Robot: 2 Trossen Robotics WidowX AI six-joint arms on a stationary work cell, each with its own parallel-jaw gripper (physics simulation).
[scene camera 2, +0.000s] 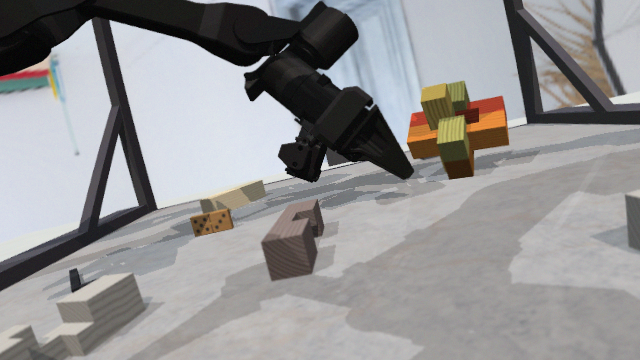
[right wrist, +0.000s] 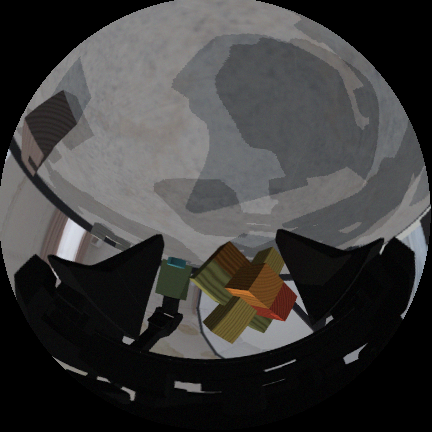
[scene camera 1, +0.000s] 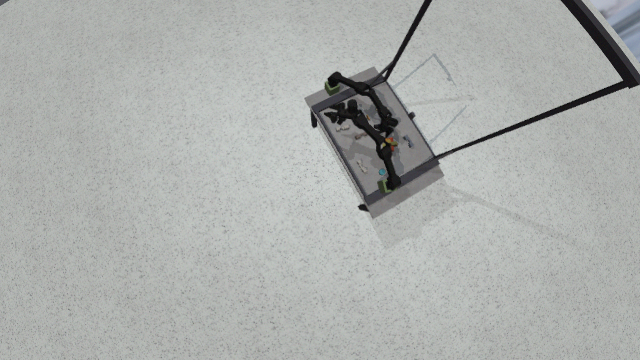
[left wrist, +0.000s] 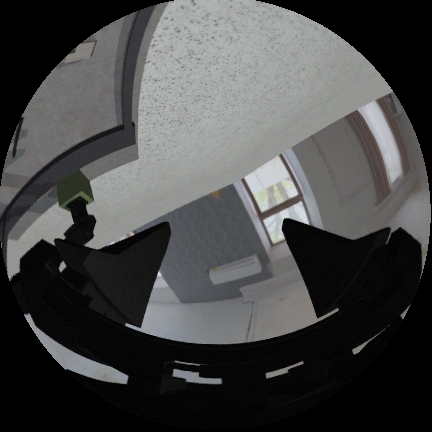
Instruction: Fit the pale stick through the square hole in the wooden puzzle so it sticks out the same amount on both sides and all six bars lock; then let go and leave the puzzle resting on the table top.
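Places are measured from the left arm's base along level axes (x ahead, y left, z up), in millimetres.
Pixels of known places: left gripper, fingertip midpoint: (scene camera 1: 326, 110) (left wrist: 227, 225); right gripper, fingertip midpoint: (scene camera 2: 409, 176) (right wrist: 220, 238); left arm's base, link origin: (scene camera 1: 390, 185); right arm's base, link origin: (scene camera 1: 332, 84) (left wrist: 76, 203).
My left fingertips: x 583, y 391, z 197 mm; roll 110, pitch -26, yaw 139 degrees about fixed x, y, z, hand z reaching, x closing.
Note:
Ahead of a thing's pixels: the offset from my left fingertips to its top centre.
The wooden puzzle {250 mm back, 494 mm right, 247 mm down} (scene camera 1: 390, 143) (scene camera 2: 487, 134) (right wrist: 259, 286) of crossed orange, red and olive bars stands on the table top. Its square hole is not clear. A plain pale stick {94 mm ahead, 546 mm right, 285 mm down} (scene camera 2: 242, 195) lies behind a domino in scene camera 2, apart from the puzzle; it may be the task's stick. My right gripper (scene camera 2: 407, 174) (right wrist: 220, 238) is open and empty, its fingertips low over the table beside the puzzle; the puzzle shows beyond and between the fingers in the right wrist view. My left gripper (left wrist: 227, 225) is open and empty, far from the puzzle, facing the room.
A brown notched block {115 mm back, 299 mm right, 285 mm down} (scene camera 1: 360, 135) (scene camera 2: 290, 242), an orange domino {38 mm ahead, 399 mm right, 289 mm down} (scene camera 2: 212, 222) and pale notched blocks (scene camera 1: 362, 166) (scene camera 2: 102, 302) lie around. A teal round thing {462 mm back, 398 mm right, 294 mm down} (scene camera 1: 382, 171) and a blue-grey object {242 mm back, 702 mm right, 285 mm down} (scene camera 1: 408, 141) lie near the puzzle. The left arm crosses above the table.

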